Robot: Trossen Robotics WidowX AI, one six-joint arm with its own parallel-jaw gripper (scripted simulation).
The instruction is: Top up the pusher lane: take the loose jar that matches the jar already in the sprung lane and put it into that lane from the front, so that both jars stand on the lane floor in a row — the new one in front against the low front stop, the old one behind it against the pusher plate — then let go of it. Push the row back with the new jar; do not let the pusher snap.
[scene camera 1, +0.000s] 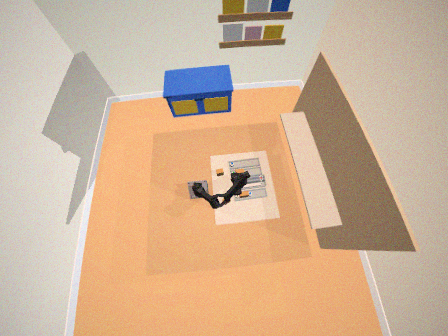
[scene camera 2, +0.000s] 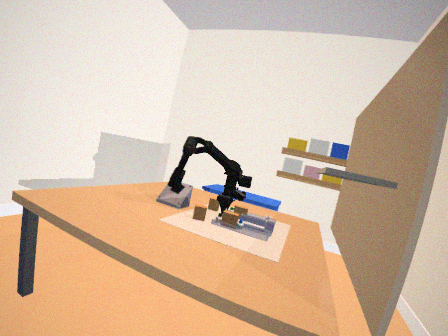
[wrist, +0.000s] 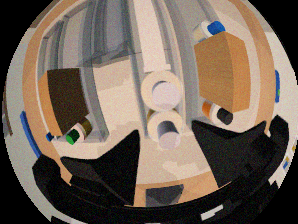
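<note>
There's a tall board [scene camera 2: 376, 229] here, and you'd find the board in scene camera 1 [scene camera 1: 372, 218] too. As for my gripper [wrist: 166, 129], it's open, and it's holding nothing.
</note>
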